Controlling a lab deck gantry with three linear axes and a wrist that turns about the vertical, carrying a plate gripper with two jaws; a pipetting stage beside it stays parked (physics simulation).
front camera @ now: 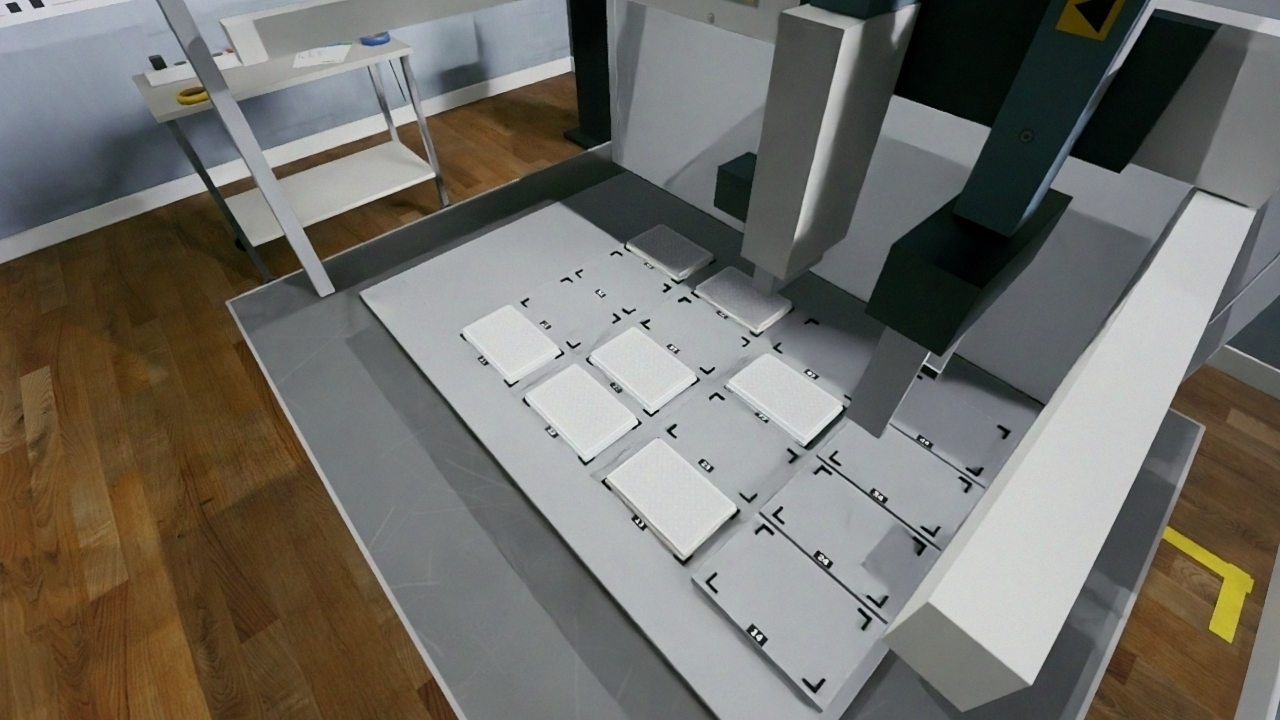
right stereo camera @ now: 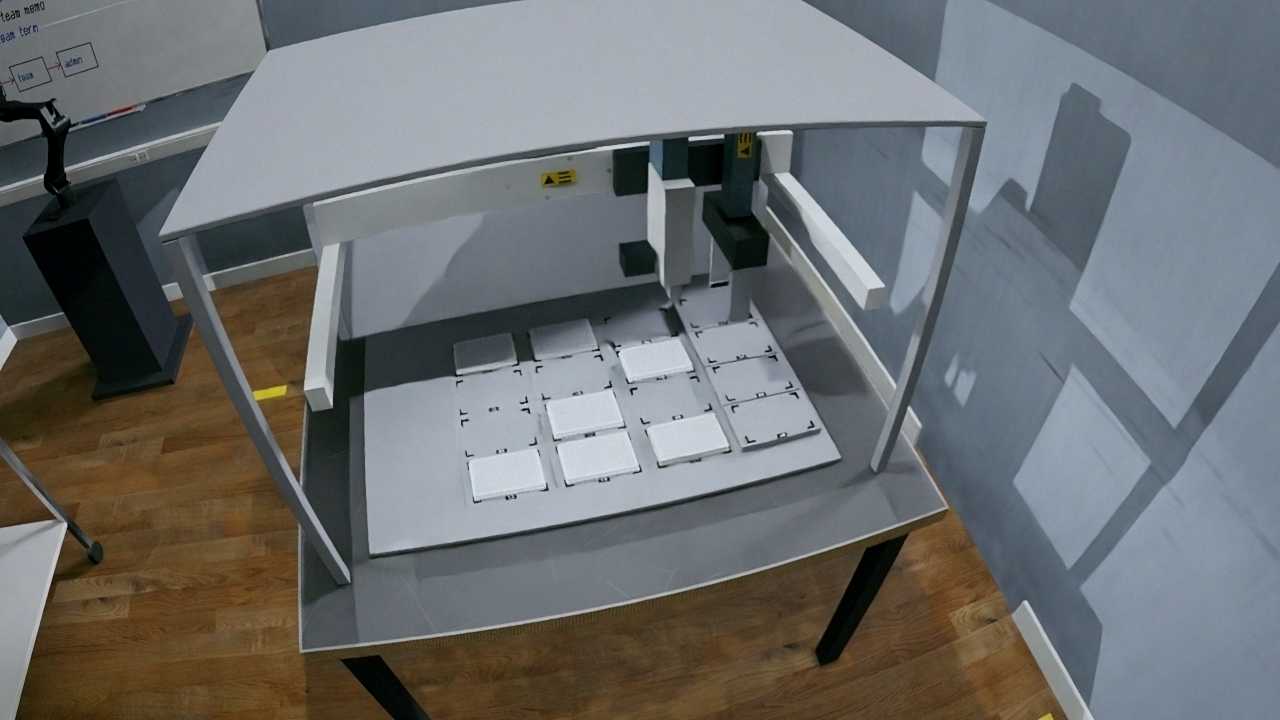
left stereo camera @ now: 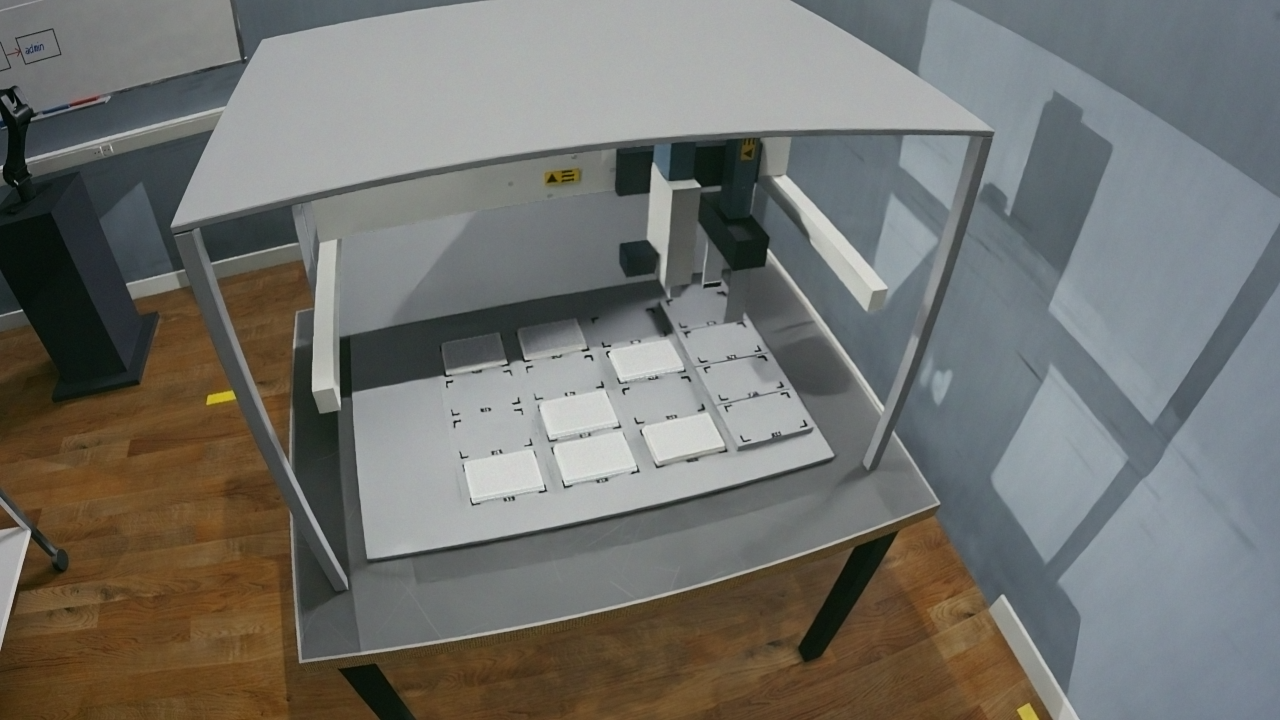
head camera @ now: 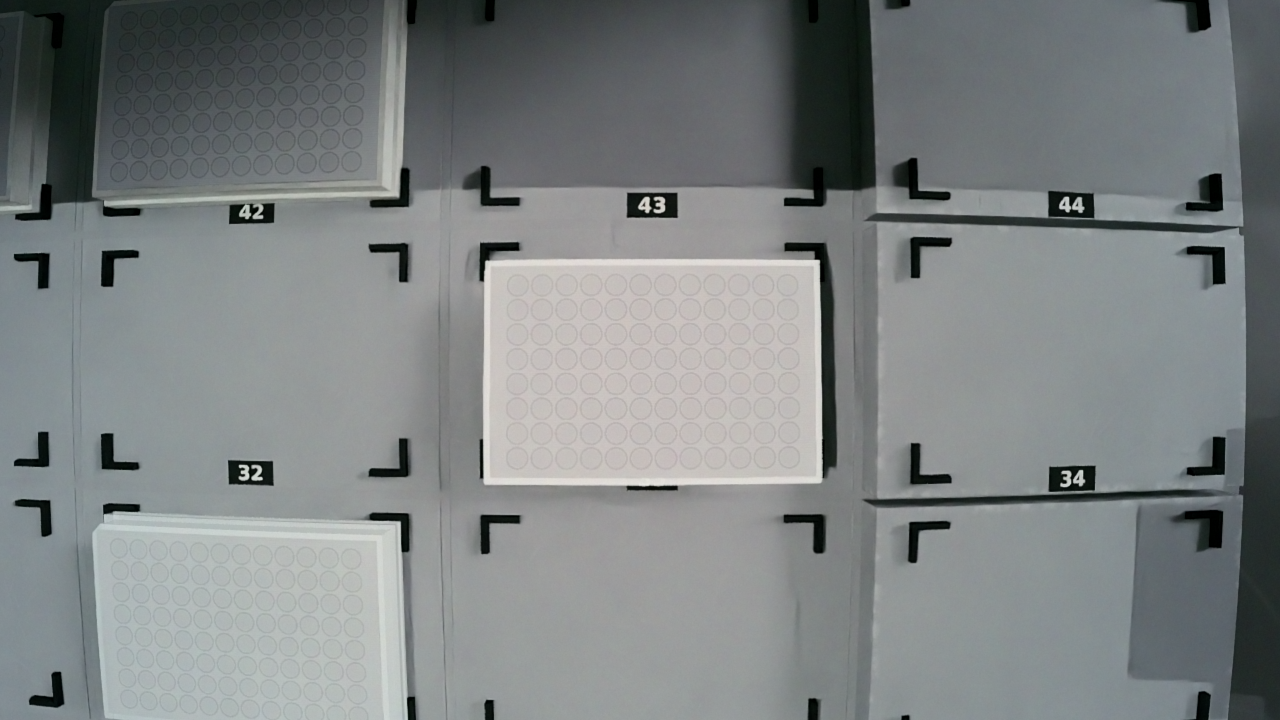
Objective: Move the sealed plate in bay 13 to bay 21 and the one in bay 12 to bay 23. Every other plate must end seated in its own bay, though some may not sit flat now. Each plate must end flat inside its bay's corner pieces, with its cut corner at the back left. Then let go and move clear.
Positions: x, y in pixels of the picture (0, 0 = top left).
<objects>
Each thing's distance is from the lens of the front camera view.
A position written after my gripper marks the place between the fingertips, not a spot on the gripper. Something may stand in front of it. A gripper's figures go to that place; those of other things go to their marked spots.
my gripper (front camera: 893, 394): 56 cm
sealed plate (front camera: 675, 501): 61 cm
sealed plate (front camera: 586, 416): 68 cm
bay 13 (front camera: 730, 527): 62 cm
bay 14 (front camera: 814, 629): 59 cm
</objects>
